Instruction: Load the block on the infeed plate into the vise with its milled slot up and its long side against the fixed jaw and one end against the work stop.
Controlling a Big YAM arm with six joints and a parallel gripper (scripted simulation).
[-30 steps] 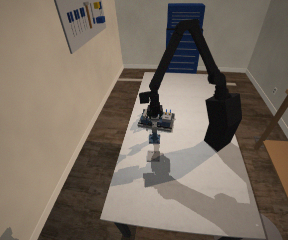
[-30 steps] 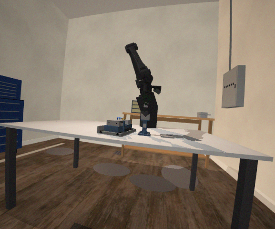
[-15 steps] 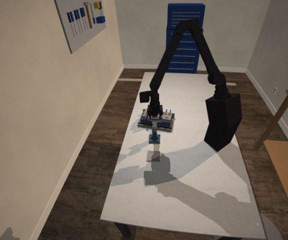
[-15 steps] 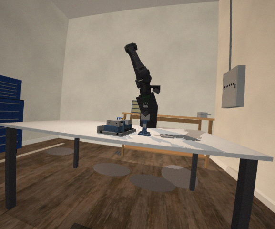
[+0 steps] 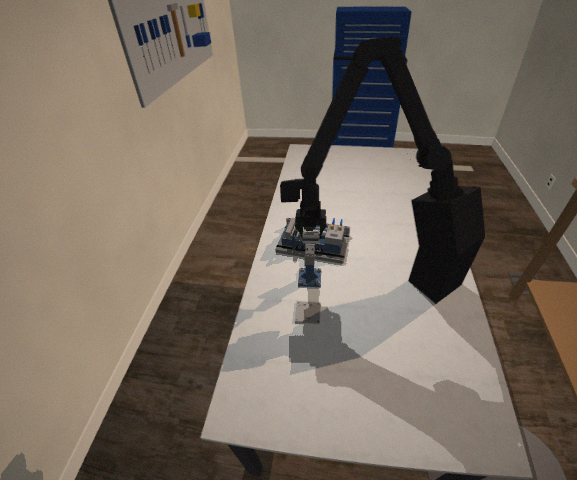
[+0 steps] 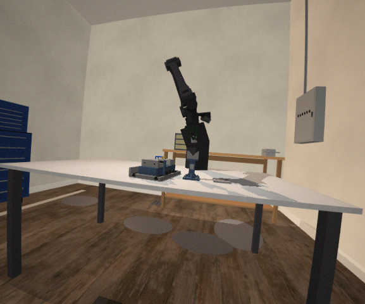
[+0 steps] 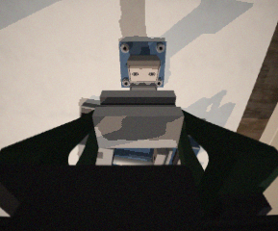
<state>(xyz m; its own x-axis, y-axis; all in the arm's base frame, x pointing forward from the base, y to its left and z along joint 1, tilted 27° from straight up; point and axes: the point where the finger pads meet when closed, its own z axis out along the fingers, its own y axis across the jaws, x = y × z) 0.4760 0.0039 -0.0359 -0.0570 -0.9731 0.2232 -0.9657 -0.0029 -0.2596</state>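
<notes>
Now: hand 17 cm above the post and 1 cm short of it. The rest, counted from my hand: air cylinder rod: 19 cm to the right, 15 cm below, 3 cm behind; work stop rod: 17 cm to the right, 14 cm below, 6 cm ahead; part: 1 cm to the left.
</notes>
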